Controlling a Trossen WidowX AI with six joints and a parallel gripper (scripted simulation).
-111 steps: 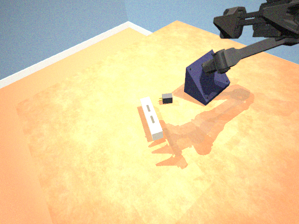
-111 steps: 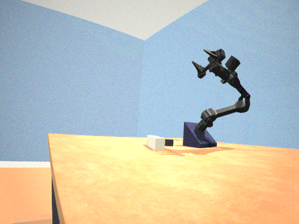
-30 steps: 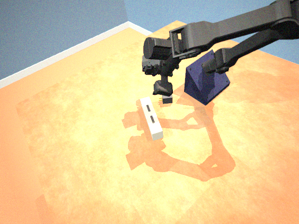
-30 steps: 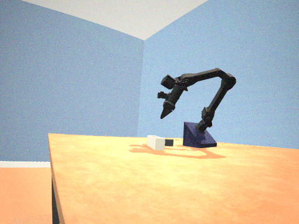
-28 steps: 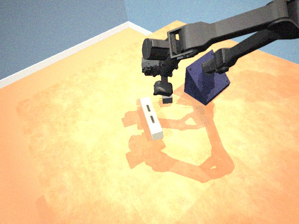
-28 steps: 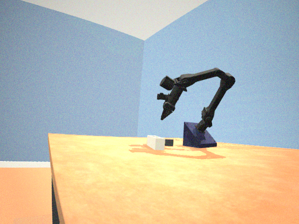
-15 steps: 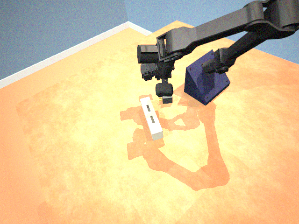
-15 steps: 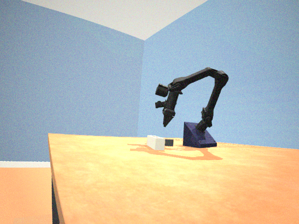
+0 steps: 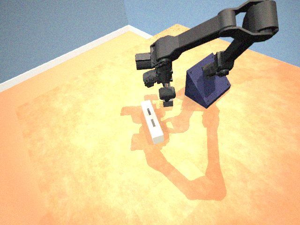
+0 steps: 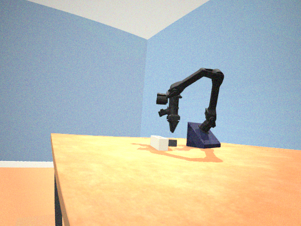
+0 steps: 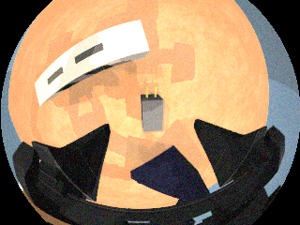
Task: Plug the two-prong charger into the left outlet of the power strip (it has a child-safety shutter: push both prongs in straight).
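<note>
Now: gripper tip 6 cm above the dark grey charger and 1 cm to the left of it.
</note>
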